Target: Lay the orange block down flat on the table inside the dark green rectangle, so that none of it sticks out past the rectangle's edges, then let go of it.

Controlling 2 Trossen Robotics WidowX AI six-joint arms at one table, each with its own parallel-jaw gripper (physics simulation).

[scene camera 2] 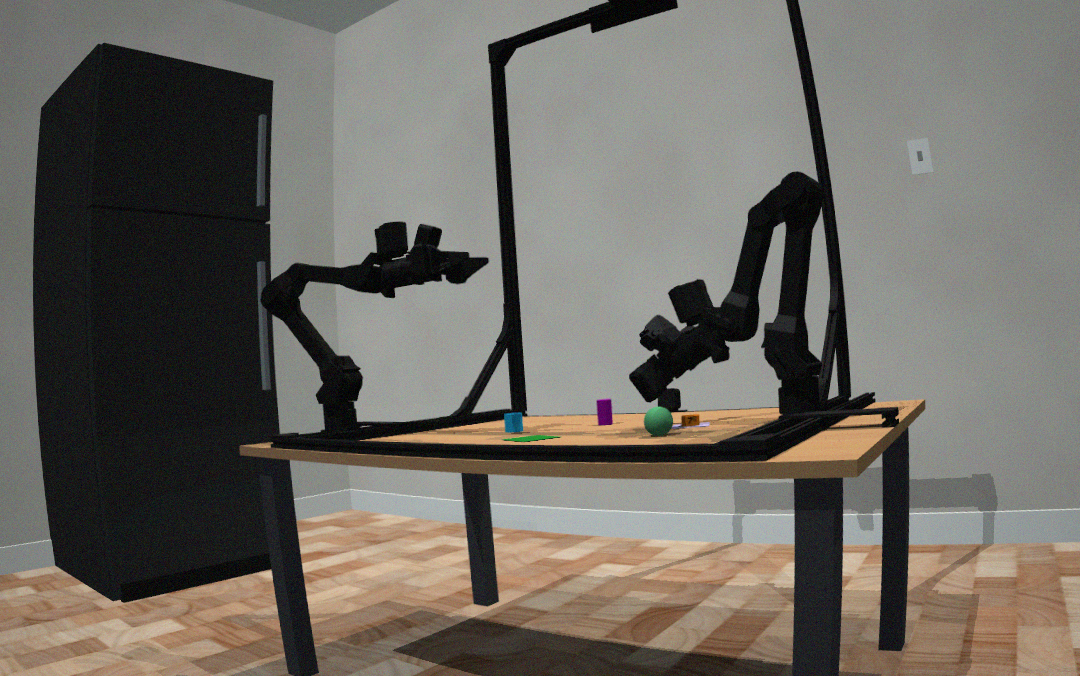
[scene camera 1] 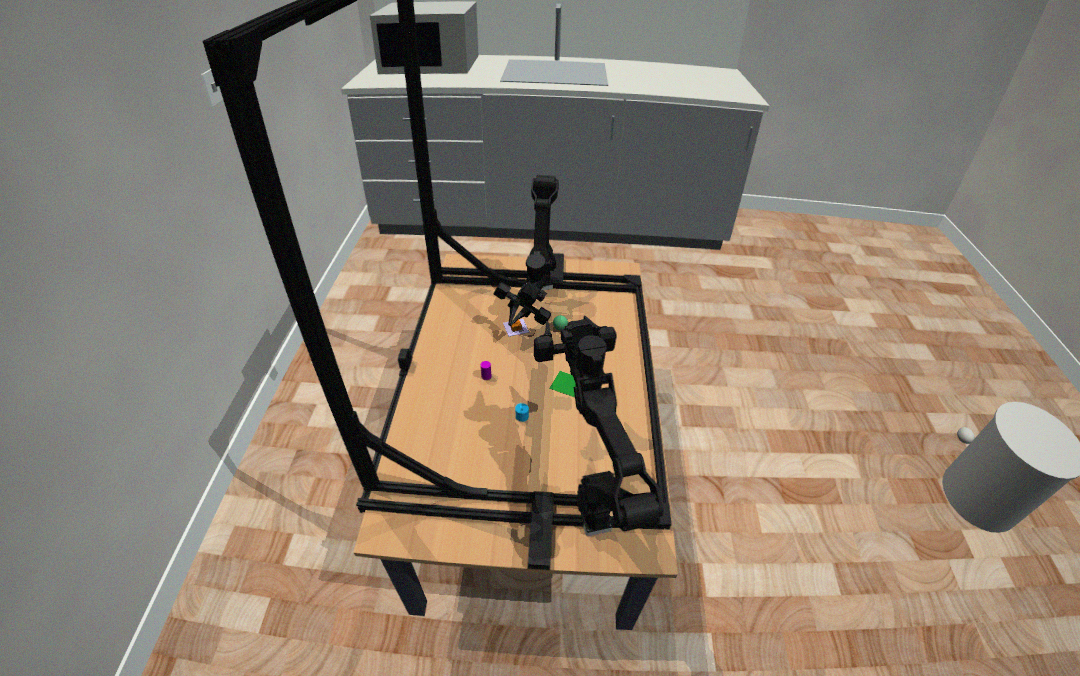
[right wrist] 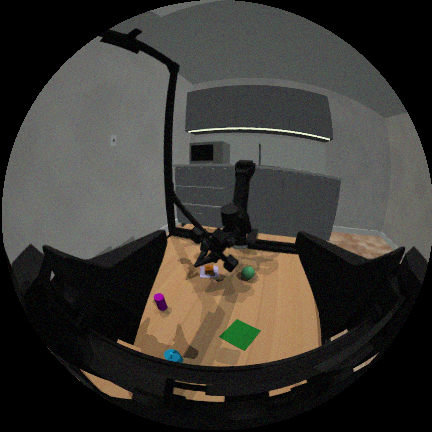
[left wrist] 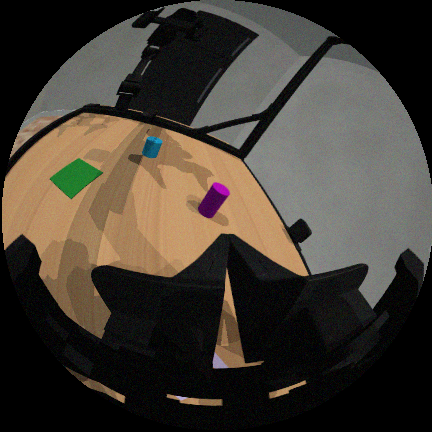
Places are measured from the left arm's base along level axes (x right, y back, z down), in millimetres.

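Pixels of known places: left gripper, fingertip midpoint: [scene camera 1: 509, 325] [right wrist: 194, 266] [left wrist: 226, 239]; right gripper, fingertip midpoint: [scene camera 2: 478, 257] [scene camera 1: 565, 319] [right wrist: 233, 237]; left arm's base at its link origin: [scene camera 2: 801, 414] [right wrist: 239, 241]; right arm's base at its link origin: [scene camera 2: 340, 430] [scene camera 1: 596, 518] [left wrist: 120, 108].
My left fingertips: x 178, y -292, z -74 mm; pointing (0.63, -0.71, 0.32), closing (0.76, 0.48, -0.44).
Ahead of a thing's pixels: the offset from my left fingertips to its top centre. "spot": to the spot under its first point.
The orange block @(dy +87, dx -38, dz +73 mm) [scene camera 1: 517, 325] [scene camera 2: 690, 420] [right wrist: 209, 269] lies on a lavender patch @(spot: dy +66, dx -20, dz +91 mm) [right wrist: 203, 274] and does not show in the left wrist view. My left gripper [scene camera 1: 511, 322] [left wrist: 226, 239] [right wrist: 194, 266] is shut with nothing between its fingers. Its tips are close beside the block in scene camera 1; whether they touch it is unclear. The dark green rectangle @(spot: dy -187, dx -118, dz +92 mm) [scene camera 1: 562, 383] [scene camera 2: 531, 438] [left wrist: 76, 178] [right wrist: 240, 334] lies bare on the table, partly hidden by the right arm in scene camera 1. My right gripper [scene camera 2: 479, 263] is open and empty, high above the table.
A green ball @(dy +51, dx -178, dz +44 mm) [scene camera 1: 561, 322] [scene camera 2: 658, 420] [right wrist: 248, 273] is near the block. A purple cylinder @(dy -107, dx +94, dz +41 mm) [scene camera 1: 486, 370] [scene camera 2: 604, 412] [left wrist: 214, 200] [right wrist: 160, 302] stands upright, and a blue cylinder @(dy -280, dx +25, dz +56 mm) [scene camera 1: 522, 412] [scene camera 2: 513, 422] [left wrist: 152, 147] [right wrist: 173, 355] stands farther along. A black frame edges the table.
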